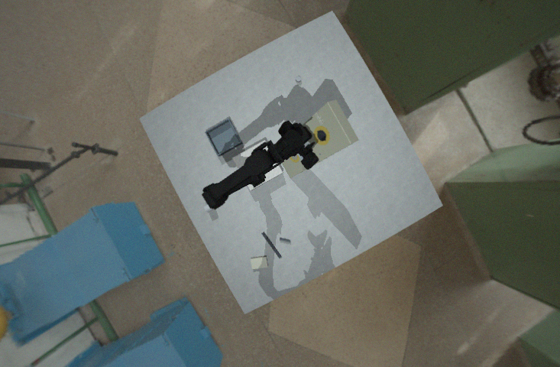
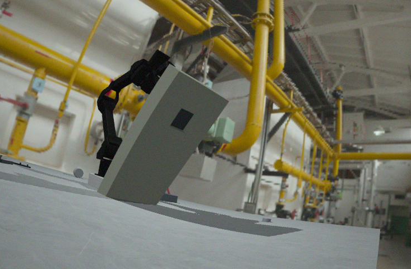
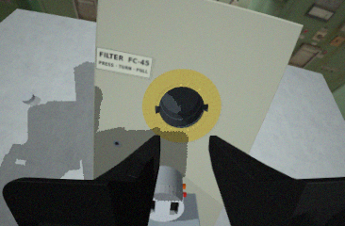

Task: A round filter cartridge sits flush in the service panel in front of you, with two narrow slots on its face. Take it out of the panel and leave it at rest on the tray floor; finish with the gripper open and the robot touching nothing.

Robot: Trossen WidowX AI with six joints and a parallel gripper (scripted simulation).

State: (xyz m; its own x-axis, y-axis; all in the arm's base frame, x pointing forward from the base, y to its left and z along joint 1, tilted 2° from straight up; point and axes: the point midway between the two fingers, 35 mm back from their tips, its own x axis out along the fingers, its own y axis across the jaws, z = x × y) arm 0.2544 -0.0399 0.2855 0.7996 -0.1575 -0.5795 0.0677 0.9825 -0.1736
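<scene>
My gripper tip is now 100 mm above the round cartridge and 20 mm past it. From my gripper tip the other things lie so: service panel: 120 mm below, 20 mm ahead; then cream block: 580 mm behind, 320 mm to the right, 300 mm below.
</scene>
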